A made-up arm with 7 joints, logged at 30 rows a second.
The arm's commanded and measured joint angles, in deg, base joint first. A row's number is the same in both.
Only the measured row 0 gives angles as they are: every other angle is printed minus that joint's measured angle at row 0.
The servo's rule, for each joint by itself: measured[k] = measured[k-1] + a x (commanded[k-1-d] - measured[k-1]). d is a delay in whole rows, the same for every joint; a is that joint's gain. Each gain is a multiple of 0.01, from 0.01 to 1. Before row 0 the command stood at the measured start. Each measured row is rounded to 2 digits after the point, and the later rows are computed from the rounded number. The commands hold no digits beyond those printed.
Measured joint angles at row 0:
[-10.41 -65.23 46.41 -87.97 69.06 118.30 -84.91]
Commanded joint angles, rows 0 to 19:
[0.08 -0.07 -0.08 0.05 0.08 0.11 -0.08]
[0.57 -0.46 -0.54 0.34 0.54 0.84 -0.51]
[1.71 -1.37 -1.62 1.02 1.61 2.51 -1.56]
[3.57 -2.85 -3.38 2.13 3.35 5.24 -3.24]
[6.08 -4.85 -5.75 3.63 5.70 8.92 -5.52]
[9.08 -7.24 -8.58 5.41 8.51 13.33 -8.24]
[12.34 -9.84 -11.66 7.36 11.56 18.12 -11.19]
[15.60 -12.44 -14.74 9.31 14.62 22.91 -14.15]
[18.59 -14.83 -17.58 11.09 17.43 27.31 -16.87]
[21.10 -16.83 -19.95 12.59 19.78 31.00 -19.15]
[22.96 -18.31 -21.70 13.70 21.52 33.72 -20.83]
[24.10 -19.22 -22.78 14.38 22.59 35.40 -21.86]
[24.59 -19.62 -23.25 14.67 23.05 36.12 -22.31]
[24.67 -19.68 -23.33 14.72 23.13 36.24 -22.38]
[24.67 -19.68 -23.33 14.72 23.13 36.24 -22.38]
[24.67 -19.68 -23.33 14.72 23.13 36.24 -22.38]
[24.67 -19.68 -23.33 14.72 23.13 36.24 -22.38]
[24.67 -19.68 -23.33 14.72 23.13 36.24 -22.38]
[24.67 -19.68 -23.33 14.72 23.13 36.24 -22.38]
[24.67 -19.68 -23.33 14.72 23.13 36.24 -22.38]
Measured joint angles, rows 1 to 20:
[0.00 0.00 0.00 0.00 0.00 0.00 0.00]
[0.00 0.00 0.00 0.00 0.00 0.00 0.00]
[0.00 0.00 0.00 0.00 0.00 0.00 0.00]
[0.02 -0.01 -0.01 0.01 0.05 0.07 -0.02]
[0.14 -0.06 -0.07 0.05 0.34 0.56 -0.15]
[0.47 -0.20 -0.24 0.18 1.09 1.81 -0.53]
[1.12 -0.49 -0.59 0.43 2.42 4.01 -1.26]
[2.16 -0.97 -1.16 0.85 4.36 7.15 -2.41]
[3.61 -1.66 -1.98 1.44 6.81 11.11 -3.98]
[5.44 -2.56 -3.04 2.21 9.61 15.60 -5.93]
[7.57 -3.65 -4.33 3.13 12.57 20.28 -8.15]
[9.88 -4.88 -5.79 4.16 15.44 24.78 -10.50]
[12.24 -6.19 -7.35 5.26 18.00 28.76 -12.84]
[14.49 -7.52 -8.93 6.36 20.08 31.93 -15.00]
[16.51 -8.81 -10.45 7.40 21.56 34.15 -16.85]
[18.21 -10.00 -11.86 8.35 22.44 35.41 -18.32]
[19.57 -11.06 -13.12 9.18 22.85 35.94 -19.42]
[20.64 -12.01 -14.24 9.90 23.02 36.13 -20.22]
[21.49 -12.85 -15.24 10.53 23.08 36.20 -20.80]
[22.16 -13.60 -16.13 11.07 23.11 36.23 -21.23]
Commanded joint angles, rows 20 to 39:
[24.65 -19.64 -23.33 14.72 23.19 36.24 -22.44]
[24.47 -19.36 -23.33 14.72 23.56 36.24 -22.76]
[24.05 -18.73 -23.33 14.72 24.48 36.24 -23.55]
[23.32 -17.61 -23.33 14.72 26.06 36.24 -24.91]
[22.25 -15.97 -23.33 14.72 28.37 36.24 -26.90]
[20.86 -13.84 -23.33 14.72 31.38 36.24 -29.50]
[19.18 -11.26 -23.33 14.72 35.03 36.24 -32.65]
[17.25 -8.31 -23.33 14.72 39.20 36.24 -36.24]
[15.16 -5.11 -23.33 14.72 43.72 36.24 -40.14]
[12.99 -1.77 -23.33 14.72 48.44 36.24 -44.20]
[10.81 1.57 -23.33 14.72 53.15 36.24 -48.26]
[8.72 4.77 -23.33 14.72 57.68 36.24 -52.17]
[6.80 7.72 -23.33 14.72 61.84 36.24 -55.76]
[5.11 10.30 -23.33 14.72 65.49 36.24 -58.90]
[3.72 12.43 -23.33 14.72 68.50 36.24 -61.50]
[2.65 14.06 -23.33 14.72 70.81 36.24 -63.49]
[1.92 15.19 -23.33 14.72 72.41 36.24 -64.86]
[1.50 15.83 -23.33 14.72 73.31 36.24 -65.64]
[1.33 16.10 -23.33 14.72 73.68 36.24 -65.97]
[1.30 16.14 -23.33 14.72 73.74 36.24 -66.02]
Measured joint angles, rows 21 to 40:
[22.69 -14.27 -16.92 11.54 23.12 36.24 -21.54]
[23.11 -14.87 -17.63 11.95 23.13 36.24 -21.77]
[23.44 -15.40 -18.26 12.31 23.13 36.24 -21.93]
[23.69 -15.87 -18.82 12.62 23.17 36.24 -22.07]
[23.85 -16.25 -19.32 12.89 23.40 36.24 -22.26]
[23.89 -16.52 -19.76 13.13 24.04 36.24 -22.61]
[23.77 -16.64 -20.15 13.34 25.23 36.24 -23.23]
[23.45 -16.57 -20.50 13.52 27.08 36.24 -24.22]
[22.91 -16.27 -20.81 13.68 29.62 36.24 -25.65]
[22.13 -15.72 -21.09 13.82 32.81 36.24 -27.54]
[21.11 -14.90 -21.34 13.94 36.58 36.24 -29.89]
[19.86 -13.82 -21.56 14.04 40.79 36.24 -32.66]
[18.42 -12.49 -21.75 14.13 45.30 36.24 -35.78]
[16.82 -10.94 -21.92 14.21 49.93 36.24 -39.15]
[15.12 -9.21 -22.08 14.28 54.50 36.24 -42.67]
[13.37 -7.35 -22.22 14.34 58.83 36.24 -46.20]
[11.64 -5.41 -22.34 14.39 62.76 36.24 -49.63]
[9.98 -3.45 -22.45 14.43 66.15 36.24 -52.83]
[8.44 -1.52 -22.55 14.47 68.90 36.24 -55.71]
[7.07 0.32 -22.64 14.50 70.97 36.24 -58.18]

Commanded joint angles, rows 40 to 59:
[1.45 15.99 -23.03 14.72 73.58 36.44 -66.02]
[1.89 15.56 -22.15 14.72 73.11 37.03 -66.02]
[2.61 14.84 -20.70 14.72 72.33 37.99 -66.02]
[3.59 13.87 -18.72 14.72 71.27 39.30 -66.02]
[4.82 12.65 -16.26 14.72 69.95 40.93 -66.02]
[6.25 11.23 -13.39 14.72 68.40 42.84 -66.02]
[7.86 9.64 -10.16 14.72 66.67 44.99 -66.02]
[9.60 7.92 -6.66 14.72 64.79 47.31 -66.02]
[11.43 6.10 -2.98 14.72 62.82 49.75 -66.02]
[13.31 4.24 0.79 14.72 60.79 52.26 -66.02]
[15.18 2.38 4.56 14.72 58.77 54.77 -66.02]
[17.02 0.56 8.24 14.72 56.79 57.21 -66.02]
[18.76 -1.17 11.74 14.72 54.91 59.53 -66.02]
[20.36 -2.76 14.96 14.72 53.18 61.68 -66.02]
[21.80 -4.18 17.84 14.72 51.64 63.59 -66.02]
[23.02 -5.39 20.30 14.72 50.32 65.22 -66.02]
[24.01 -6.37 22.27 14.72 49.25 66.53 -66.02]
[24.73 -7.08 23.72 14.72 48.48 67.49 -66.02]
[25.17 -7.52 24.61 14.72 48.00 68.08 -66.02]
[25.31 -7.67 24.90 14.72 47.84 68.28 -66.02]
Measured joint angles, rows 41 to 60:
[5.90 2.03 -22.72 14.53 72.35 36.24 -60.19]
[4.94 3.58 -22.79 14.55 73.13 36.24 -61.75]
[4.18 4.96 -22.85 14.57 73.49 36.24 -62.90]
[3.61 6.17 -22.87 14.59 73.54 36.37 -63.74]
[3.25 7.20 -22.79 14.61 73.29 36.79 -64.36]
[3.12 8.04 -22.56 14.62 72.72 37.56 -64.81]
[3.22 8.68 -22.14 14.63 71.86 38.67 -65.14]
[3.56 9.12 -21.49 14.64 70.73 40.12 -65.38]
[4.12 9.35 -20.60 14.65 69.36 41.86 -65.55]
[4.91 9.38 -19.45 14.66 67.77 43.86 -65.68]
[5.89 9.22 -18.04 14.67 66.01 46.07 -65.77]
[7.05 8.88 -16.38 14.68 64.13 48.43 -65.84]
[8.36 8.37 -14.49 14.69 62.16 50.88 -65.89]
[9.79 7.71 -12.39 14.69 60.16 53.37 -65.93]
[11.31 6.92 -10.12 14.69 58.17 55.83 -65.95]
[12.87 6.03 -7.72 14.69 56.25 58.20 -65.97]
[14.44 5.06 -5.23 14.69 54.44 60.43 -65.98]
[15.99 4.04 -2.69 14.69 52.79 62.45 -65.99]
[17.47 3.00 -0.16 14.69 51.33 64.22 -66.00]
[18.84 1.97 2.31 14.69 50.10 65.70 -66.01]

